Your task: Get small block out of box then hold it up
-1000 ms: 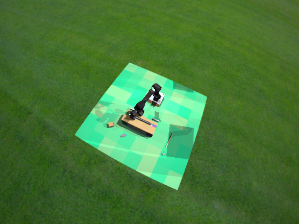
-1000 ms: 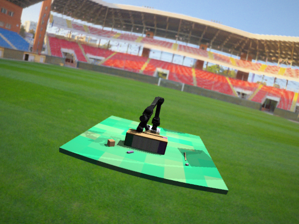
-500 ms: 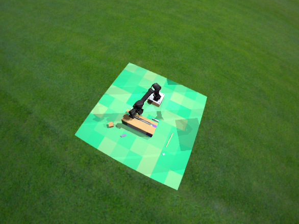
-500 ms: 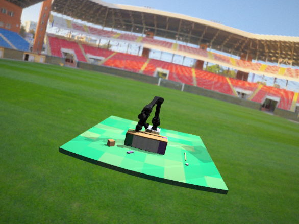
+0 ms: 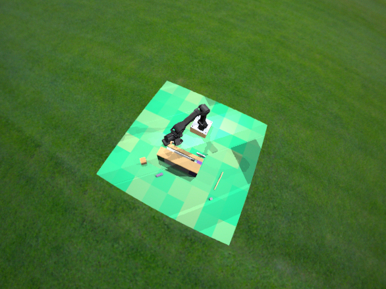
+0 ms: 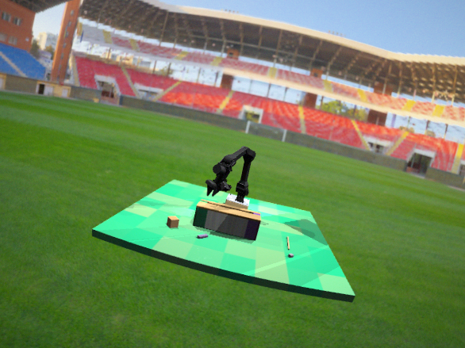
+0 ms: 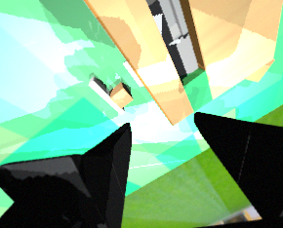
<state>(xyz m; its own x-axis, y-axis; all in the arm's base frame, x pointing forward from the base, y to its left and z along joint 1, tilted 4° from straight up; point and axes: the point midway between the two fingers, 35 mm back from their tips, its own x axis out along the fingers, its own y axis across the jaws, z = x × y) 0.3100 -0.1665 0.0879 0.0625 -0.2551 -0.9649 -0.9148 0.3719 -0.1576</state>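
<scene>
The small block is 140 mm below my gripper tip, 40 mm behind it and 20 mm to the right of it. Also, from my gripper tip: thin tan stick: 540 mm to the left, 150 mm below, 60 mm ahead; small grey piece: 550 mm to the left, 240 mm ahead, 150 mm below; purple piece: 270 mm ahead, 150 mm below, 50 mm to the left.
</scene>
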